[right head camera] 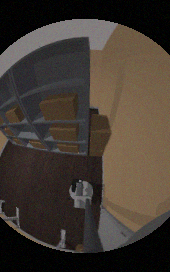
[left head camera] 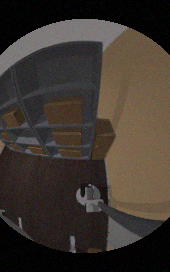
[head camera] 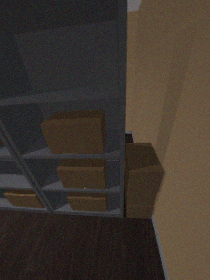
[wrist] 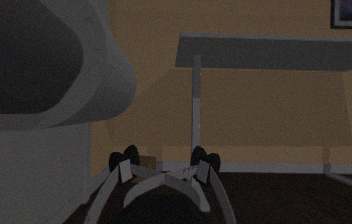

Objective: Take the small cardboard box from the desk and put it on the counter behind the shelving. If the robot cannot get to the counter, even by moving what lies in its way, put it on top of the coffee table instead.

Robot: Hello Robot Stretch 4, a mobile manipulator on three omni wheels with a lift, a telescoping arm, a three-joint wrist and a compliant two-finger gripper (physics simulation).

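Places are measured from the robot's base along level axes (x ahead, y left, z up), in centimetres.
Pixels of known places: gripper, between the fingertips: (right head camera: 71,200) (left head camera: 82,205) (wrist: 165,158).
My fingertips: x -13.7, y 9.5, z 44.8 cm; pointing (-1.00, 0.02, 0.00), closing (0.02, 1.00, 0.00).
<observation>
Behind a point stands the place of what it marks.
My gripper (wrist: 165,158) {z 44.8, x -13.7, y 9.5 cm} is open and empty, its two dark fingertips apart in the wrist view. Beyond it, the desk (wrist: 265,53) {z 89.7, x -124.8, y 75.0 cm} shows from below, with a grey leg (wrist: 196,110) {z 51.8, x -133.4, y 31.8 cm}. The desk top's upper face and the small box on it do not show there. The grey shelving (head camera: 122,75) {z 150.0, x 78.3, y -5.7 cm} (left head camera: 96,95) {z 133.0, x 78.3, y -5.7 cm} (right head camera: 86,90) {z 133.8, x 78.3, y -6.1 cm} stands ahead in the head views. Stacked cardboard boxes (head camera: 142,175) {z 73.6, x 78.0, y -23.3 cm} (left head camera: 103,140) {z 66.5, x 78.0, y -24.7 cm} (right head camera: 100,135) {z 70.7, x 78.0, y -26.8 cm} stand in the gap between its right end and the wall. A dark edge (head camera: 129,136) shows behind them, perhaps the counter, mostly hidden. The coffee table cannot be made out.
Large cardboard boxes (head camera: 80,132) {z 116.0, x 81.3, y 23.9 cm} (left head camera: 64,111) {z 113.9, x 81.4, y 27.4 cm} (right head camera: 59,107) {z 114.6, x 81.3, y 24.7 cm} sit on the shelves. The tan wall (head camera: 185,125) {z 121.6, x 73.8, y -43.0 cm} (left head camera: 137,125) {z 119.2, x 51.9, y -42.3 cm} (right head camera: 137,125) {z 124.9, x 42.4, y -42.0 cm} runs along the right. In the wrist view, a brown box (wrist: 148,161) {z 14.1, x -145.6, y -0.8 cm} lies on the floor near the far wall, and a grey door (wrist: 45,165) {z 28.5, x -75.4, y -36.2 cm} is at left.
</observation>
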